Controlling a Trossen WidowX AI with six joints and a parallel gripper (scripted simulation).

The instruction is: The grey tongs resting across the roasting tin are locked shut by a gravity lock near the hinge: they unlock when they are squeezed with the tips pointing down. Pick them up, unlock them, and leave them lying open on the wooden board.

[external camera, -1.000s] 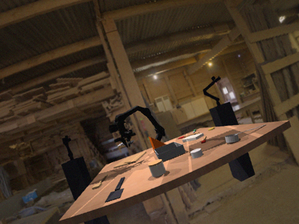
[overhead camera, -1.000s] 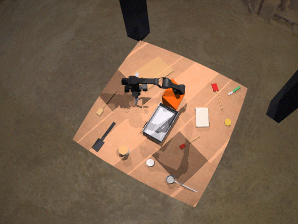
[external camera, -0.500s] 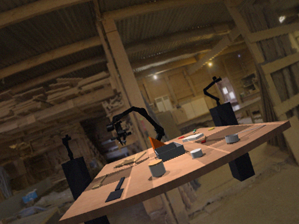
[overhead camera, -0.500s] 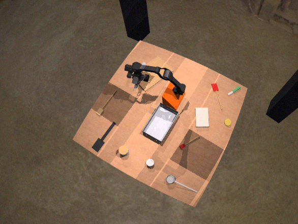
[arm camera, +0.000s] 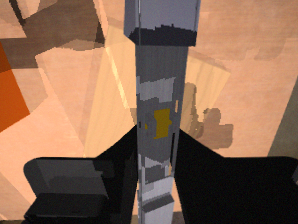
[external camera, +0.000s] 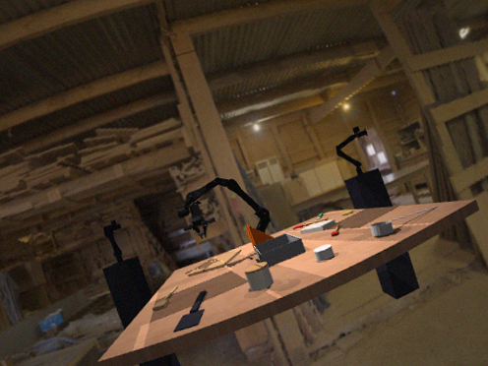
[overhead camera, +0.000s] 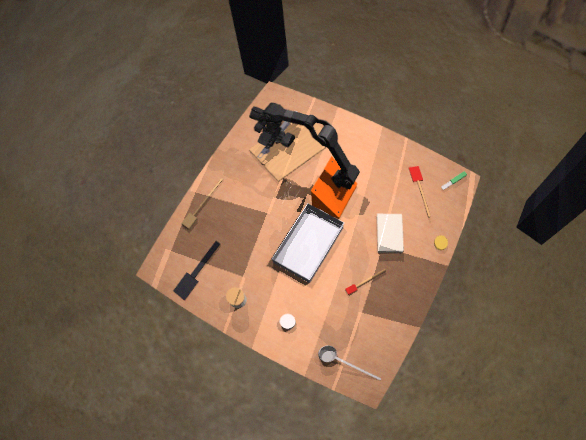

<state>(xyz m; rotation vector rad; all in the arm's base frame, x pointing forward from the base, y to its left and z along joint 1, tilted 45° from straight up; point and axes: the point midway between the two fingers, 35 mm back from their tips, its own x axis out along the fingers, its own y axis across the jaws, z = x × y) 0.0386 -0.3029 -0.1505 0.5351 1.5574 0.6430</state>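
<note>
My gripper tip is 20 mm short of the yellow lock piece and 40 mm below it. Round my gripper tip: grey roasting tin (280 mm ahead, 360 mm to the left, 150 mm below); wooden board (110 mm behind, 170 mm below); white block (30 mm ahead, 650 mm to the left, 170 mm below).
</note>
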